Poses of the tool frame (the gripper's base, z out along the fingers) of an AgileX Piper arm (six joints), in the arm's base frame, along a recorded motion.
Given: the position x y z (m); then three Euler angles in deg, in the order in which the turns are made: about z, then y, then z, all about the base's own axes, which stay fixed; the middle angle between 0 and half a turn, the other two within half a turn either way.
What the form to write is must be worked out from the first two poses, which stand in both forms.
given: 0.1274 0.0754 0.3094 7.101 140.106 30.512
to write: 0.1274 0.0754 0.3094 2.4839 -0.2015 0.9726 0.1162
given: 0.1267 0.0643 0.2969 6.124 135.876 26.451
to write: 0.1267 0.0643 0.2969 2.4039 -0.1753 0.9780 0.1129
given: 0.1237 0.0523 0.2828 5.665 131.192 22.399
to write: 0.1237 0.0523 0.2828 2.3167 -0.1446 0.9834 0.1093
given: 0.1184 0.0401 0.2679 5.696 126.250 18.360
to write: 0.1184 0.0401 0.2679 2.2257 -0.1097 0.9884 0.1050
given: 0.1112 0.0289 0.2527 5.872 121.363 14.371
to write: 0.1112 0.0289 0.2527 2.1356 -0.0737 0.9924 0.0982
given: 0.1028 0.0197 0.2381 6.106 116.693 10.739
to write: 0.1028 0.0197 0.2381 2.0499 -0.0403 0.9951 0.0899
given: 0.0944 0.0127 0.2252 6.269 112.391 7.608
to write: 0.0944 0.0127 0.2252 1.9714 -0.0116 0.9967 0.0806
